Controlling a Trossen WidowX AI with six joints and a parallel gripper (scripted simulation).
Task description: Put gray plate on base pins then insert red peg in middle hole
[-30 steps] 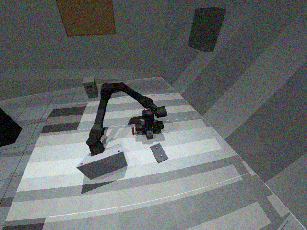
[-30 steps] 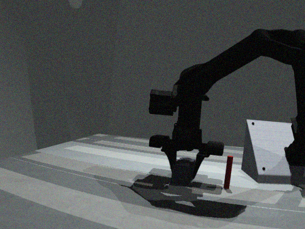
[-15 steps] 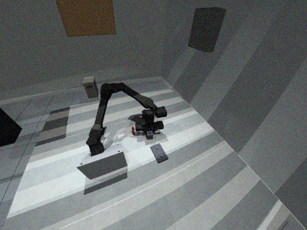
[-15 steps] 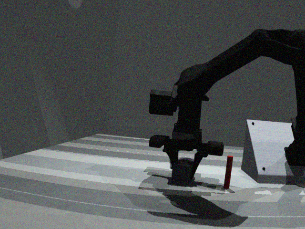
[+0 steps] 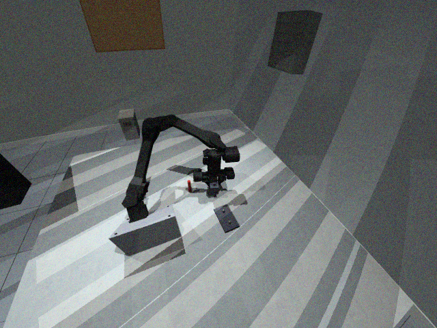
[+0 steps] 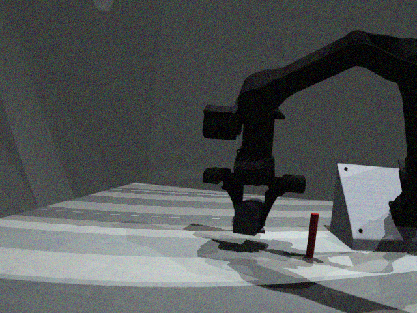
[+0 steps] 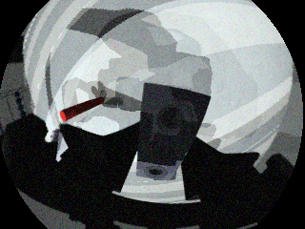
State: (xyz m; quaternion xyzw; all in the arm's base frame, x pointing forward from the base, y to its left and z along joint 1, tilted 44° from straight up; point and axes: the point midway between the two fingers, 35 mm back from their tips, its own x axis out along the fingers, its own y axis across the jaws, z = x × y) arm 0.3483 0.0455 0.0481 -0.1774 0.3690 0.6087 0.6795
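Now: gripper tip 1 cm past the base, 16 cm to the left of it and 3 cm above it. Round my gripper tip: red peg (11 cm behind, 4 cm to the left); gray plate (3 cm above).
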